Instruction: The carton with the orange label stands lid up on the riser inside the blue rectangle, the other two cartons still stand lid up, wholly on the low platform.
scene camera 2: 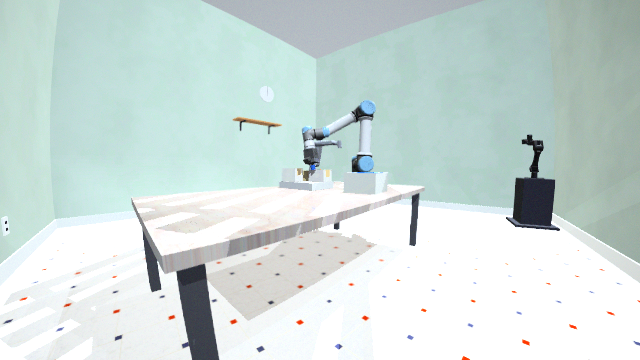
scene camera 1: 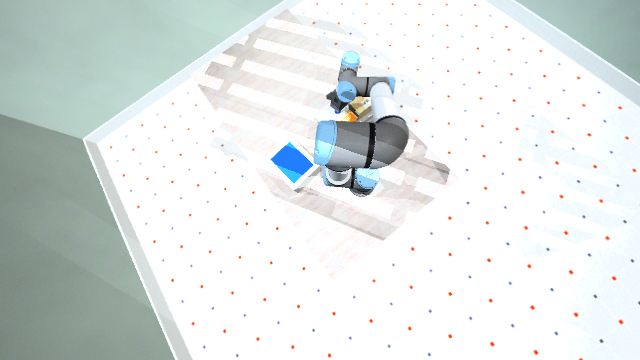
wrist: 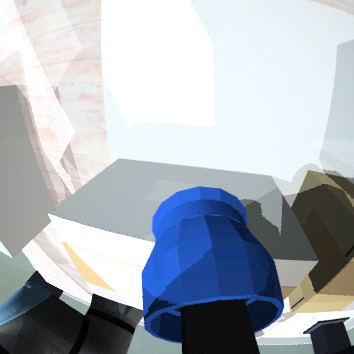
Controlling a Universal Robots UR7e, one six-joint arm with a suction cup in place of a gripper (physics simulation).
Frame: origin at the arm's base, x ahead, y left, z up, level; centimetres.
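Seen in the pictures: hand, its tool point: (scene camera 2: 313,169) (wrist: 198,224).
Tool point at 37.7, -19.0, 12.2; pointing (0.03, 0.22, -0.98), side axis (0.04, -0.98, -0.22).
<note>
Offsets run from my tool point to a thing's top centre, as dx, dy, dz. Level surfaces: height alone.
The carton with the orange label @(-5.9, +1.8, +0.1) (scene camera 1: 349,117) (wrist: 112,197) stands lid up on the low platform @(-0.5, -6.9, -8.4) (scene camera 2: 306,185); only a corner of it shows past the arm in the top view. My blue suction cup (wrist: 199,204) (scene camera 1: 336,110) (scene camera 2: 311,168) rests on the carton's shaded lid, near its front edge. A brown carton @(-6.5, -14.7, -0.7) (scene camera 1: 360,106) (wrist: 326,228) stands right beside it. The third carton is hidden by the arm. The blue rectangle @(-2.3, +38.9, -1.2) (scene camera 1: 291,161) lies bare on the white riser @(-2.3, +38.9, -1.2) (scene camera 2: 364,182), next to the arm's base.
The wooden table @(dz -13.2) (scene camera 2: 232,214) carries the platform and the riser at its far end. A black camera stand (scene camera 2: 533,196) is on the floor at the right. A wall shelf (scene camera 2: 256,121) hangs behind.
</note>
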